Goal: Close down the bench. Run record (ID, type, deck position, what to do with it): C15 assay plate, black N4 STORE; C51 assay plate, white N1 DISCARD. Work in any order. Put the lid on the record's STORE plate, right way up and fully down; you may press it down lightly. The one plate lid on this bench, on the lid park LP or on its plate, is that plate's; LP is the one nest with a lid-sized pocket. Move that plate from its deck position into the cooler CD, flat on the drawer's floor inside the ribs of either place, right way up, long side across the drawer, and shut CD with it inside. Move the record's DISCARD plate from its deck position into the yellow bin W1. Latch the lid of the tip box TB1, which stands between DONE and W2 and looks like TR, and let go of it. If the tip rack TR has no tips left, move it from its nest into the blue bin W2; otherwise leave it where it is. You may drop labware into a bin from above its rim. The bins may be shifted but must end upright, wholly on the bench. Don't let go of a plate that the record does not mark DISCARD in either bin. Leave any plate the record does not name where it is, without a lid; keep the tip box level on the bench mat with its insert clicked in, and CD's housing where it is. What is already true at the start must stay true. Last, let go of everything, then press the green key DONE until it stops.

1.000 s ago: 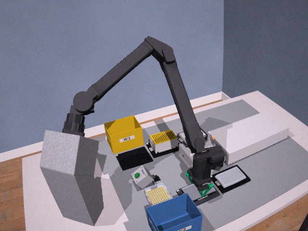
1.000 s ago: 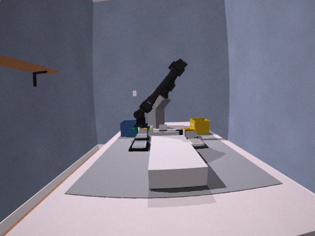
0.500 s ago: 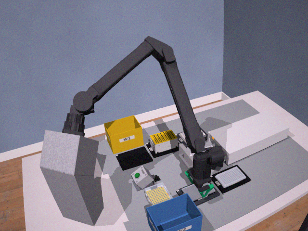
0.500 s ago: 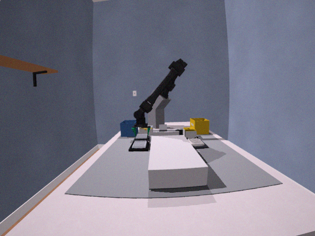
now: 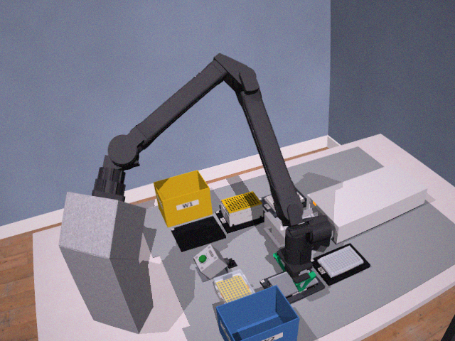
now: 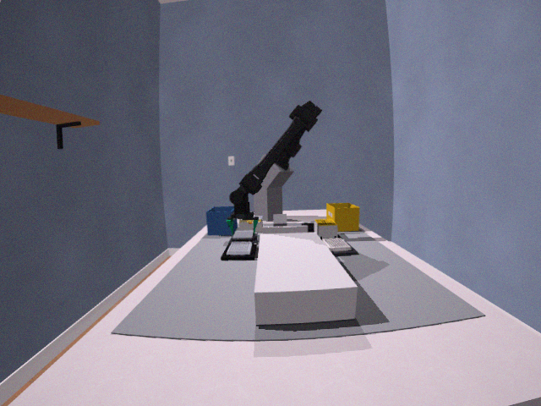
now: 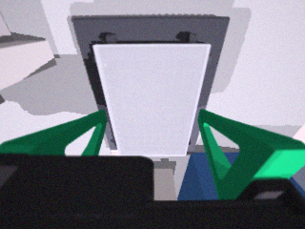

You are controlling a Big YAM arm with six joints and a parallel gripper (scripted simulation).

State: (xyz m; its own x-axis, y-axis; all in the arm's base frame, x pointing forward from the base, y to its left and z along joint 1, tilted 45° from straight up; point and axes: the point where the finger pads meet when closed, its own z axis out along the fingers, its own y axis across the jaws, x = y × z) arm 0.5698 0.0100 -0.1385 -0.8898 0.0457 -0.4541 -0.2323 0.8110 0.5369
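Right now the clear plate lid is 10 mm below my hand. From my hand the other things lie so: blue bin W2: 170 mm to the right, 140 mm behind; black plate: 10 mm below; tip box TB1: 180 mm behind, 20 mm to the right, 10 mm above.
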